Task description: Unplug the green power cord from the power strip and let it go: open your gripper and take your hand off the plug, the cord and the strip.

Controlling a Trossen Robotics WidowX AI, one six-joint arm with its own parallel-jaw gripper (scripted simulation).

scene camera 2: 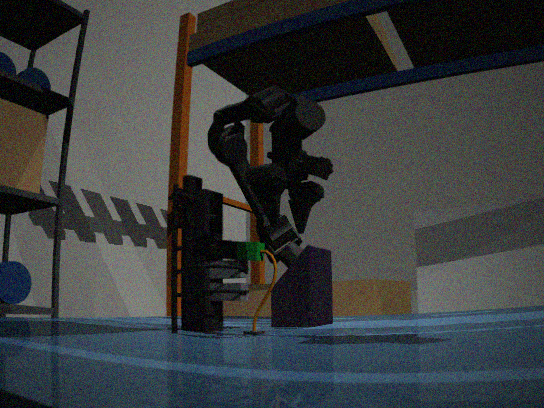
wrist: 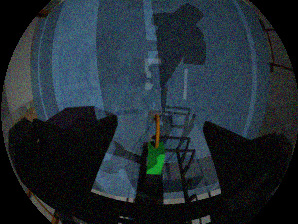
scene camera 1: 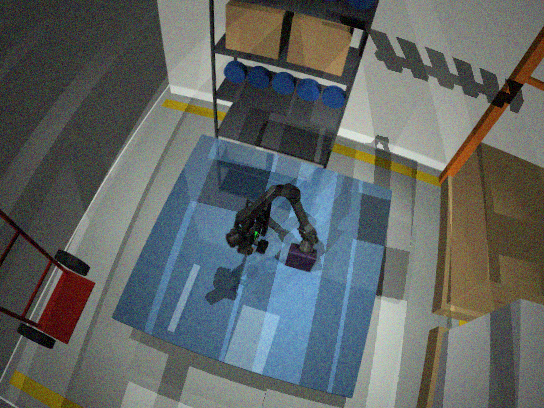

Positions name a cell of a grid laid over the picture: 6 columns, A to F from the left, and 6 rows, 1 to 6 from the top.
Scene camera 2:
my gripper: D4
green plug: C4
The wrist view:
my gripper: D4
